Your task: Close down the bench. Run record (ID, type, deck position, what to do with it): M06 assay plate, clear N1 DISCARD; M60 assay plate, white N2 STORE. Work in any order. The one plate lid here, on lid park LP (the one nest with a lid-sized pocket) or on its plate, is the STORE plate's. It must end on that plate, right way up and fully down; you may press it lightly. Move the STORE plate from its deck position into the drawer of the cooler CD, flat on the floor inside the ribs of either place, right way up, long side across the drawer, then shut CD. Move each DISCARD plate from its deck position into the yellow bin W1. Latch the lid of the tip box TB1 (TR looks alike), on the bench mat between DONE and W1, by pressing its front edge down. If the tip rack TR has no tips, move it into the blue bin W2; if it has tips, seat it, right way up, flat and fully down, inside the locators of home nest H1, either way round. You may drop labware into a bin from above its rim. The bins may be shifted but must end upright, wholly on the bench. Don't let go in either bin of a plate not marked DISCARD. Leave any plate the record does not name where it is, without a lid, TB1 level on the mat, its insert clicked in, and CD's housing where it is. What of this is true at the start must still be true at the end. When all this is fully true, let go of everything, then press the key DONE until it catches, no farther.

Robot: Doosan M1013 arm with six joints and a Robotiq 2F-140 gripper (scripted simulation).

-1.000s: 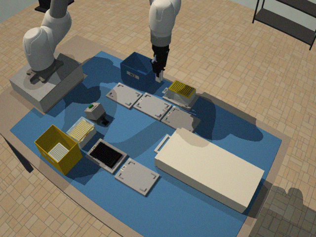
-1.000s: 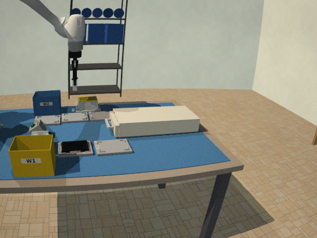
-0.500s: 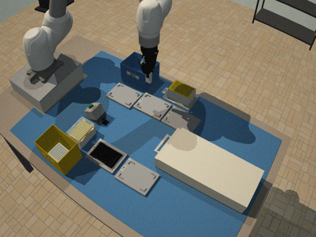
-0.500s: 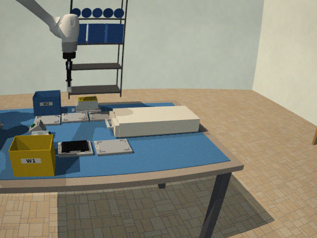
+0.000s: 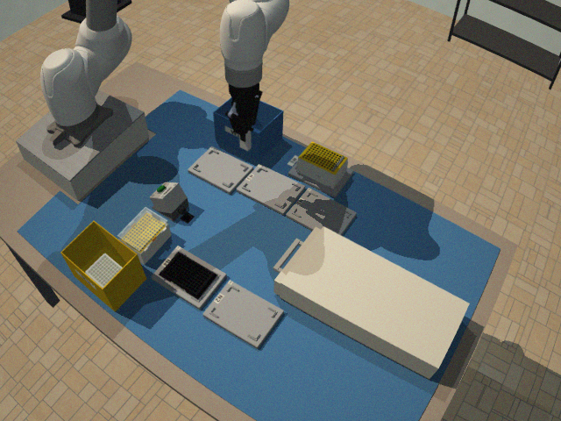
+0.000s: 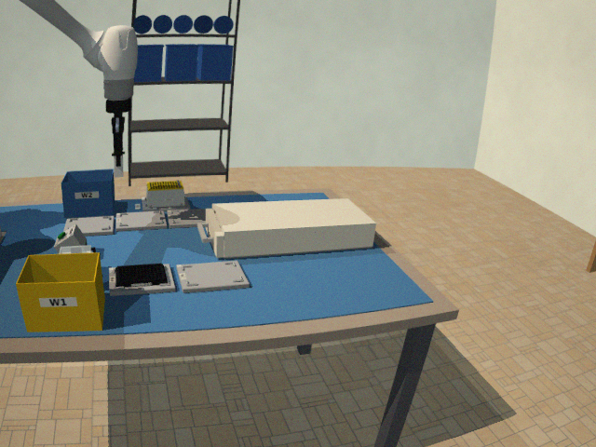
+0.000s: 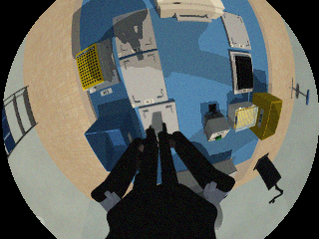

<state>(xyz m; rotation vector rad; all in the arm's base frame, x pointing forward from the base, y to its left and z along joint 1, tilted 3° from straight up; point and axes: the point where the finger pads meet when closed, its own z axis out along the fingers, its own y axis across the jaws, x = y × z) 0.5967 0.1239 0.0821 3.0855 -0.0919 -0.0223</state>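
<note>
Now: hand 160 mm past the done key box, 180 mm to the left of it and 150 mm above it. Also, from my hand: tip rack TR: 150 mm ahead, 160 mm to the left, 140 mm below; then blue bin W2: 110 mm behind, 180 mm to the left, 160 mm below; then black plate: 40 mm ahead, 340 mm to the right, 180 mm below.
</note>
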